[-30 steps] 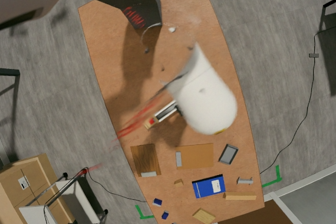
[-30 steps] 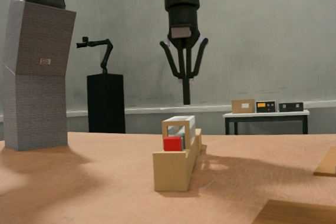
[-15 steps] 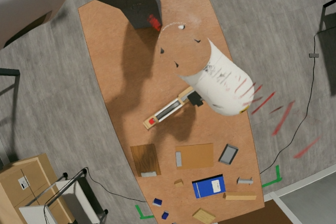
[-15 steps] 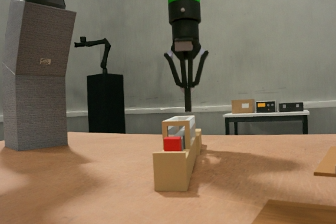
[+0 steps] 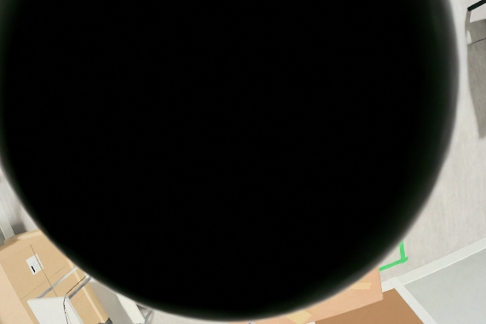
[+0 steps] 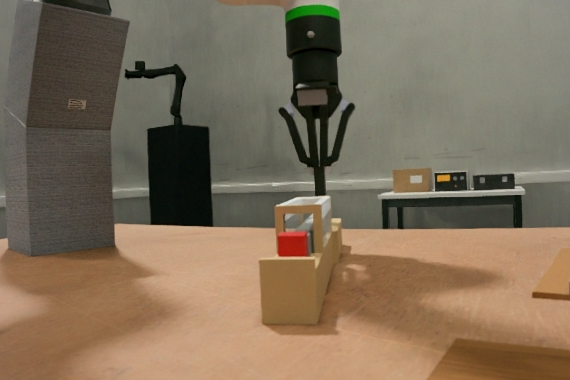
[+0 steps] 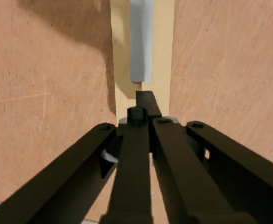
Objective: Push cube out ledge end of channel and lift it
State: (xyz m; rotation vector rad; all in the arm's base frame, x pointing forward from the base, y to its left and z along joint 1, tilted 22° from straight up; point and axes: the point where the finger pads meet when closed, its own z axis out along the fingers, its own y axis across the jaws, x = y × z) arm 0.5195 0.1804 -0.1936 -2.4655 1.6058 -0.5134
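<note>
Right now my hand is 290 mm to the left of the red cube, 120 mm short of it and 50 mm above it. From my hand the other things lie so: thin grey stick 80 mm to the right, 50 mm below, 40 mm ahead; then grey bar 210 mm to the right, 90 mm ahead, 50 mm below; then channel 180 mm to the right, 80 mm ahead, 50 mm below.
</note>
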